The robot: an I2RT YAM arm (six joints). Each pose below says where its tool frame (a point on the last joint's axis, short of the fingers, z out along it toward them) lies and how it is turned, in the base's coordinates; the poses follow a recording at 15 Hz.
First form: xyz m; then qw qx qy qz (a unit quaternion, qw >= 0).
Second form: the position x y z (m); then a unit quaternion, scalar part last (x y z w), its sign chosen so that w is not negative. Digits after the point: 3 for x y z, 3 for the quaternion.
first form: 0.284, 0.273, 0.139, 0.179, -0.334, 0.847, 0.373
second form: 0.284, 0.273, 0.139, -0.334, 0.847, 0.373, 0.179
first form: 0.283, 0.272, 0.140, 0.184, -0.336, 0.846, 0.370
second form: 0.283, 0.272, 0.140, -0.336, 0.846, 0.370, 0.184
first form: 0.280, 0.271, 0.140, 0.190, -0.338, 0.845, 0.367
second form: 0.280, 0.271, 0.140, -0.338, 0.845, 0.367, 0.190
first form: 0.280, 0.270, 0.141, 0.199, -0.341, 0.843, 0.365
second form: 0.280, 0.270, 0.141, -0.341, 0.843, 0.365, 0.199
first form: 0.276, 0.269, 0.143, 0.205, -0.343, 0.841, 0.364
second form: 0.276, 0.269, 0.143, -0.343, 0.841, 0.364, 0.205
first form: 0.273, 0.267, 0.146, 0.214, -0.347, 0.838, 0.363
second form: 0.273, 0.267, 0.146, -0.347, 0.838, 0.363, 0.214
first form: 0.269, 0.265, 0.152, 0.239, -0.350, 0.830, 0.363
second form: 0.269, 0.265, 0.152, -0.350, 0.830, 0.363, 0.239
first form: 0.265, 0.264, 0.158, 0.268, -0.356, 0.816, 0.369
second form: 0.265, 0.264, 0.158, -0.356, 0.816, 0.369, 0.268
